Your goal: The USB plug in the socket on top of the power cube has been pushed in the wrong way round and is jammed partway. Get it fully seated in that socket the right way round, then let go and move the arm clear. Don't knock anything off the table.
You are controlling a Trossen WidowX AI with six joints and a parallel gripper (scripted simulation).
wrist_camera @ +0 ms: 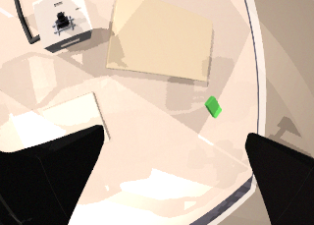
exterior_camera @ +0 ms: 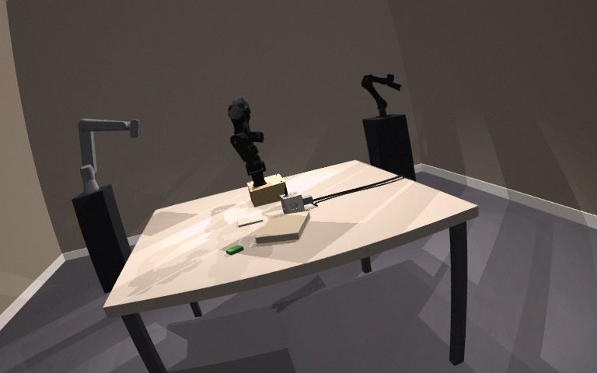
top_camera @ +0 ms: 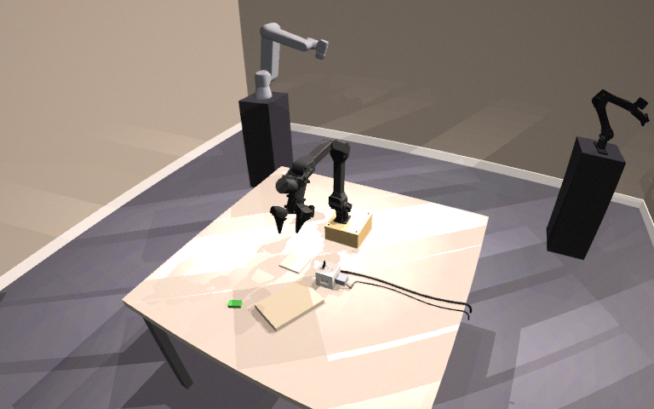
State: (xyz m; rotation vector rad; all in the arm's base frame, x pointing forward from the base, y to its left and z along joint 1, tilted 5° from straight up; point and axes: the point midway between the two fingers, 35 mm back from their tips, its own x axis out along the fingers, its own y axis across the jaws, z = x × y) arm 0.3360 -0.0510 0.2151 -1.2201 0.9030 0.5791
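The dark USB plug lies 40 mm behind my gripper tip, 130 mm to the left of it and 150 mm below it. Also, from my gripper tip: thin white strip 90 mm behind, 40 mm to the right, 240 mm below; flat tan board 140 mm ahead, 60 mm to the left, 230 mm below; small green block 240 mm ahead, 140 mm to the right, 240 mm below.
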